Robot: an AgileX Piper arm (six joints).
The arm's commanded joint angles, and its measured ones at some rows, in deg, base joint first. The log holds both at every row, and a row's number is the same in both.
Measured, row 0: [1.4 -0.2 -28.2 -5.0 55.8 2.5]
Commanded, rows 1 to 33: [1.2 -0.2 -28.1 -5.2 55.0 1.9]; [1.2 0.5 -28.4 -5.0 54.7 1.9]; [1.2 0.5 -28.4 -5.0 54.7 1.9]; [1.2 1.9 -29.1 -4.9 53.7 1.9]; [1.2 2.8 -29.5 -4.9 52.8 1.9]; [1.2 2.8 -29.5 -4.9 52.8 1.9]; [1.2 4.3 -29.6 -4.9 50.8 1.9]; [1.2 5.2 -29.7 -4.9 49.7 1.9]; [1.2 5.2 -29.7 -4.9 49.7 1.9]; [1.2 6.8 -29.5 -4.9 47.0 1.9]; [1.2 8.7 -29.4 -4.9 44.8 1.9]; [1.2 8.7 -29.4 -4.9 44.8 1.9]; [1.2 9.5 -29.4 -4.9 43.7 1.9]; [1.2 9.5 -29.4 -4.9 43.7 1.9]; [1.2 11.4 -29.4 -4.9 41.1 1.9]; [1.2 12.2 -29.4 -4.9 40.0 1.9]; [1.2 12.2 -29.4 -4.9 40.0 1.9]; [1.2 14.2 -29.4 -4.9 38.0 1.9]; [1.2 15.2 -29.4 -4.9 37.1 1.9]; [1.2 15.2 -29.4 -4.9 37.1 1.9]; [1.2 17.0 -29.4 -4.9 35.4 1.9]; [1.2 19.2 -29.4 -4.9 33.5 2.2]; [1.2 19.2 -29.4 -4.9 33.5 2.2]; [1.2 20.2 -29.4 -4.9 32.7 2.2]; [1.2 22.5 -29.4 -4.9 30.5 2.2]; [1.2 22.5 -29.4 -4.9 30.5 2.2]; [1.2 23.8 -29.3 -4.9 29.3 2.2]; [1.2 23.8 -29.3 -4.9 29.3 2.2]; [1.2 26.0 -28.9 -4.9 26.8 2.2]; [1.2 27.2 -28.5 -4.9 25.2 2.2]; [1.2 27.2 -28.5 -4.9 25.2 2.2]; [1.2 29.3 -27.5 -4.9 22.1 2.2]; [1.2 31.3 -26.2 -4.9 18.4 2.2]
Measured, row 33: [1.4 29.0 -27.6 -4.9 23.3 2.6]
